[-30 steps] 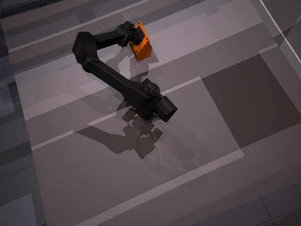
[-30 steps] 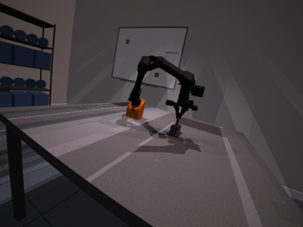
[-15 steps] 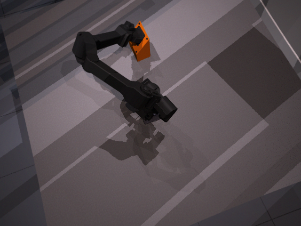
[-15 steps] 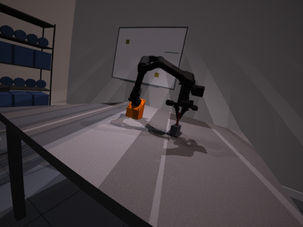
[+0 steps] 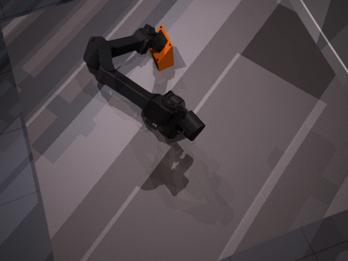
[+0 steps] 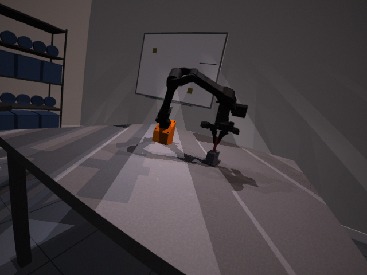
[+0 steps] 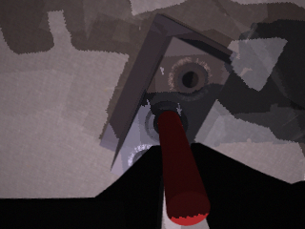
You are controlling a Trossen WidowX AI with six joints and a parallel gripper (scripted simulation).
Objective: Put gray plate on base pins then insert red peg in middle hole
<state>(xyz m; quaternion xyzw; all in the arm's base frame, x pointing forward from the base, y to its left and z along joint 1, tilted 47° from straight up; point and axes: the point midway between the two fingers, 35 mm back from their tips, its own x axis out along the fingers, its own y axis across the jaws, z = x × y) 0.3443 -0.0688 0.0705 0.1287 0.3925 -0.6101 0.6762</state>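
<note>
Now: the red peg right at my gripper tip. Round my gripper tip: dark flat base 90 mm below; gray plate 50 mm below.
</note>
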